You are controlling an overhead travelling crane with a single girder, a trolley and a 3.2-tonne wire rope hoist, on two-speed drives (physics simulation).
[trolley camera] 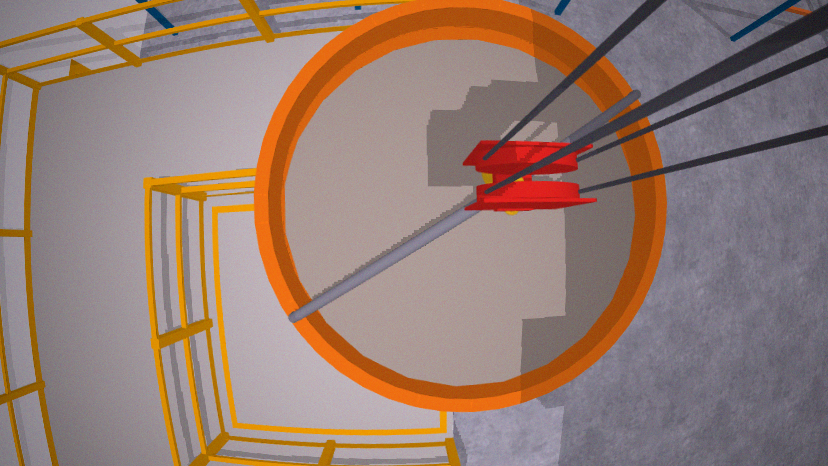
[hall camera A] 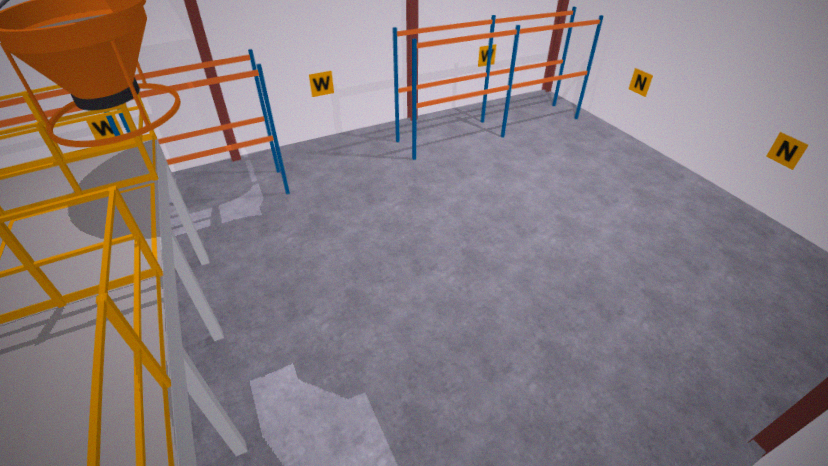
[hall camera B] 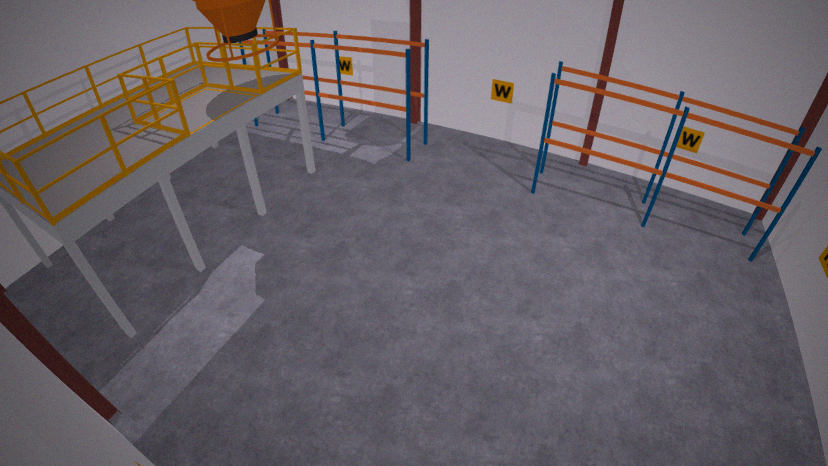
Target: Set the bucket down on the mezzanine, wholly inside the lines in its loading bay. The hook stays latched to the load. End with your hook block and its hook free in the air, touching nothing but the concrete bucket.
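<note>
The orange concrete bucket (hall camera A: 81, 52) (hall camera B: 231, 17) (trolley camera: 269, 202) hangs upright above the mezzanine (hall camera A: 57, 393) (hall camera B: 214, 130) (trolley camera: 92, 173). Its foot ring (hall camera A: 86, 143) (hall camera B: 225, 59) is off the deck, and a round shadow lies on the deck below. In the trolley view the red hook block (trolley camera: 527, 157) is over the bucket's right half, its yellow hook (trolley camera: 512, 211) mostly hidden beneath. The hook is latched to the grey bail (trolley camera: 394, 254). The loading bay's yellow line (trolley camera: 347, 431) shows left of and below the bucket, which hides the rest.
Yellow railings (hall camera A: 31, 266) (hall camera B: 112, 141) (trolley camera: 182, 332) edge the mezzanine and stand around parts of the bay. The bucket overlaps the bay's inner railing in the trolley view. Blue and orange racks (hall camera A: 414, 104) (hall camera B: 408, 115) stand along the W wall. Grey hall floor lies right of the deck.
</note>
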